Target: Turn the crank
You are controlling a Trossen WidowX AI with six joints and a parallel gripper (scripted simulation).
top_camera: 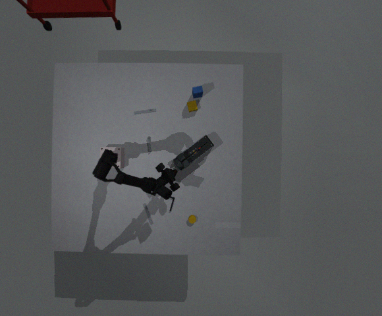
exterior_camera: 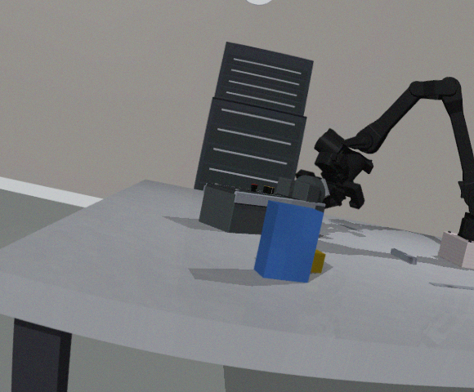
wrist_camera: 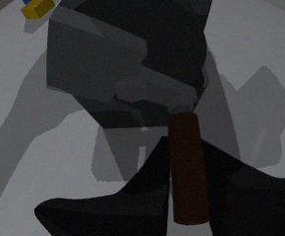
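The brown crank handle lies 2 cm above my gripper tip, 1 cm to the right of it and 1 cm behind it. From my gripper tip the other things lie so: red pointer 16 cm to the left, 13 cm ahead, 3 cm above; black hex key 21 cm to the right, 4 cm below; yellow block 44 cm to the left, 4 cm ahead, 3 cm below.
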